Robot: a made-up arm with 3 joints.
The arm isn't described. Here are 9 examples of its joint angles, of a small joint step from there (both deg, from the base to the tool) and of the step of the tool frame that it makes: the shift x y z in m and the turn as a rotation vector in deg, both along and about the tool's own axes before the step.
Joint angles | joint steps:
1: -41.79 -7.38 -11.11 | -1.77 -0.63 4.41
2: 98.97 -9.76 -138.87 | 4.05 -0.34 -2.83
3: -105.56 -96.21 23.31 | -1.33 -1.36 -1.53
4: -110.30 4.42 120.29 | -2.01 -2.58 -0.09
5: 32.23 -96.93 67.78 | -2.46 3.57 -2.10
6: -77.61 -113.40 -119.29 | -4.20 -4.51 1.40
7: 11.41 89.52 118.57 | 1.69 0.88 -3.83
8: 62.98 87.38 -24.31 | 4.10 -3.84 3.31
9: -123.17 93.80 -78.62 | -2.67 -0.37 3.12
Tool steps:
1: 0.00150 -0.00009 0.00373 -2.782 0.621 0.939
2: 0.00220 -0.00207 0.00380 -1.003 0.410 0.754
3: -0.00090 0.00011 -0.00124 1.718 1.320 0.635
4: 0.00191 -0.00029 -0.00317 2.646 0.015 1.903
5: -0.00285 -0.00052 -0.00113 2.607 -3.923 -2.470
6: -0.00508 -0.00185 0.00901 -5.835 -0.530 -3.237
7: -0.00362 0.00030 -0.00212 3.404 -1.241 -2.967
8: -0.00286 -0.00082 0.00448 -3.557 5.363 2.408
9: 0.00492 -0.00090 0.00231 -3.063 -2.862 1.908
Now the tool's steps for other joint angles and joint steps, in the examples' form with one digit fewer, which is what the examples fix.
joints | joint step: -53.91 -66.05 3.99 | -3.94 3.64 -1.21
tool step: 0.0007 0.0015 -0.0013 5.84 -1.75 1.24
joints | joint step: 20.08 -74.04 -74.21 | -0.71 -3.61 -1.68
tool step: -0.0039 -0.0007 0.0012 -0.82 0.44 -3.66
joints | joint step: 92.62 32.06 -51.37 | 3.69 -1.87 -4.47
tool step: -0.0043 -0.0026 -0.0008 0.72 2.78 -0.97
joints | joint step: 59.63 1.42 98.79 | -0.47 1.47 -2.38
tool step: -0.0023 -0.0002 -0.0020 2.14 0.05 -2.71
